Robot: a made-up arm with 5 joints.
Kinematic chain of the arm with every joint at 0, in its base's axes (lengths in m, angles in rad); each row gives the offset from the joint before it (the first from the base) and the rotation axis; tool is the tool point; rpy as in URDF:
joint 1: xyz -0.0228 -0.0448 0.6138 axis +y
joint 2: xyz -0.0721 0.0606 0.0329 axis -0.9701 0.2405 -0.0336
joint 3: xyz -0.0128 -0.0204 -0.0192 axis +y
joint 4: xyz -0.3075 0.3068 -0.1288 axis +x
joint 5: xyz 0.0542 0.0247 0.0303 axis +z
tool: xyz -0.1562 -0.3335 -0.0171 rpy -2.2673 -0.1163 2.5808
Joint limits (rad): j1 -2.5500..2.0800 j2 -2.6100..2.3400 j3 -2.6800..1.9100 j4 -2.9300..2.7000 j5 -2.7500..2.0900
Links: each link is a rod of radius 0.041 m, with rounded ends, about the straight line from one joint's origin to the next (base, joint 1, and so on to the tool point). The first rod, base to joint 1, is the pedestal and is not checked.
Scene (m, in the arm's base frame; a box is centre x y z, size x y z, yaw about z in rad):
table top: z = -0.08
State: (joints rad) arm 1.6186 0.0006 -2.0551 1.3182 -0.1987
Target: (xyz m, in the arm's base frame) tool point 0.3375 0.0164 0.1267
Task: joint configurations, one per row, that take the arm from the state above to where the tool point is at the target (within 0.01 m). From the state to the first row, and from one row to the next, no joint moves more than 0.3 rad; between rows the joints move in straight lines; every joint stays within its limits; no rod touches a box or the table.
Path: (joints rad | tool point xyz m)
1: 1.6608 -0.2930 -2.2634 1.3756 -0.1492 | -0.0428 0.2576 0.0944
2: 1.7030 -0.5867 -2.4717 1.4329 -0.0996 | 0.1763 0.1828 0.0867
3: 1.7452 -0.8803 -2.6800 1.4903 -0.0501 | 0.3375 0.0164 0.1267

